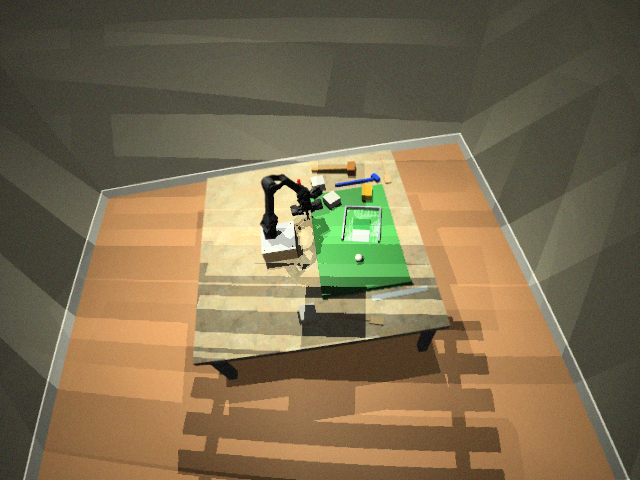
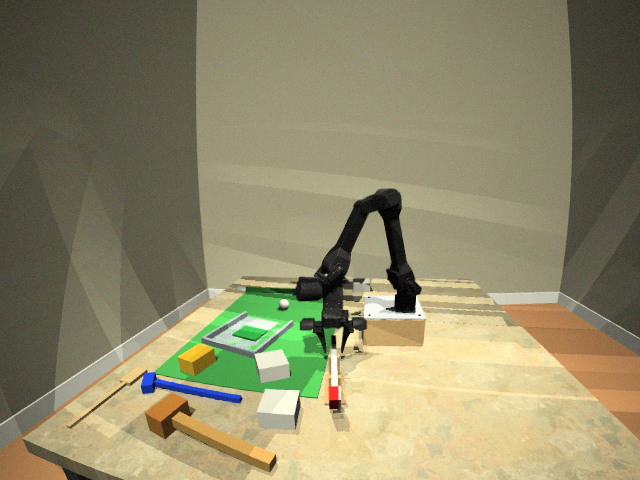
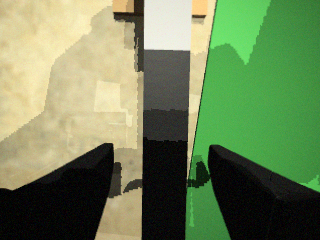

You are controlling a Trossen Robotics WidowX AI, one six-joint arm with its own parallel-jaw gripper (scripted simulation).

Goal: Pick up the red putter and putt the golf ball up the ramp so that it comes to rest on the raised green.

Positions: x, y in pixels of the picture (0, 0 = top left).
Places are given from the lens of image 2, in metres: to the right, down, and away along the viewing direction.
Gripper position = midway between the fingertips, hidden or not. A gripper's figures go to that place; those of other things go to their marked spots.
my gripper [image 2: 333, 353]: 0.04, 0.33, 0.82
blue hammer [image 2: 149, 382]: -0.45, 0.37, 0.67
wooden mallet [image 2: 173, 412]: -0.31, 0.37, 0.54
yellow block [image 2: 195, 360]: -0.34, 0.33, 0.74
green mat [image 2: 307, 360]: -0.04, 0.35, 0.83
The marked spots on the blue hammer and the wooden mallet are 0.18 m apart.
